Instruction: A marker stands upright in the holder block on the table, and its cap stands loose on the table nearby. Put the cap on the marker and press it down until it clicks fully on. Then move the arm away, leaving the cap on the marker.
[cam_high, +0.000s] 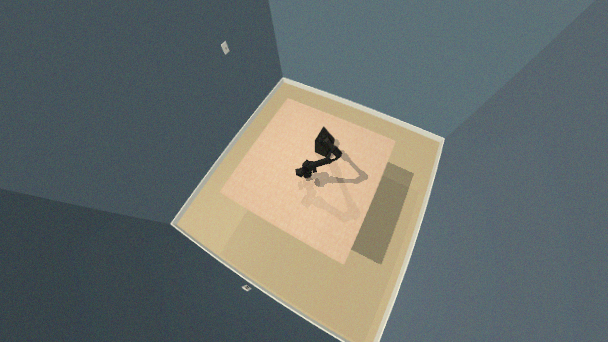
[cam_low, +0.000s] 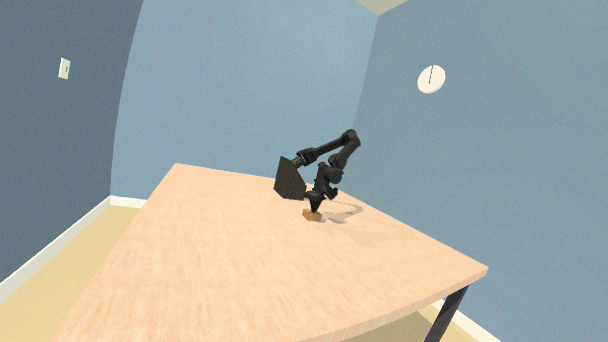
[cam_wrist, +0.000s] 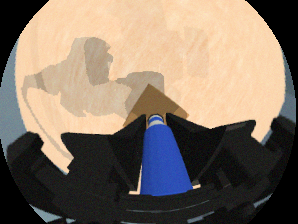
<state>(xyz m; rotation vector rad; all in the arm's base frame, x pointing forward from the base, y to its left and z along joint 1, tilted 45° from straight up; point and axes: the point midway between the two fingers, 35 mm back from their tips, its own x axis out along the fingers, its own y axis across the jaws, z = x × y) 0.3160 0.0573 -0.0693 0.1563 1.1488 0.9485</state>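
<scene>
My gripper tip is 2 cm above the tan holder block and 1 cm past it. Also, from my gripper tip: white marker (4 cm above, 1 cm behind); blue cap (5 cm above, 1 cm behind).
</scene>
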